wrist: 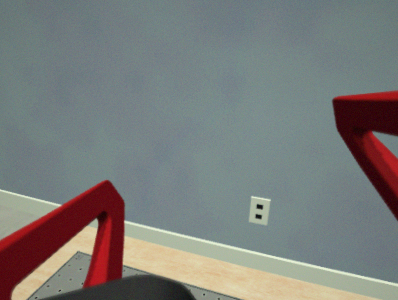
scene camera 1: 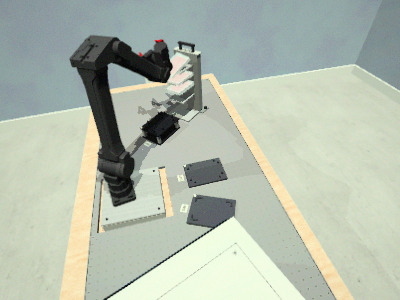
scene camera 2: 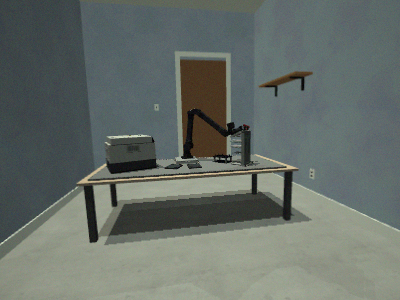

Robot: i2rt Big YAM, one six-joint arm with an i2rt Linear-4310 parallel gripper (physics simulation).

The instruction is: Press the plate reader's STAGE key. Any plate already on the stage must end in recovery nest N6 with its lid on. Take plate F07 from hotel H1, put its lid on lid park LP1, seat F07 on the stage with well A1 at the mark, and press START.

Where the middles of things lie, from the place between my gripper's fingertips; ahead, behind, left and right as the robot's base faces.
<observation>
The plate reader [scene camera 1: 176, 269] lies 220 mm behind my hand, 1160 mm to the right of it and 190 mm below it.
</observation>
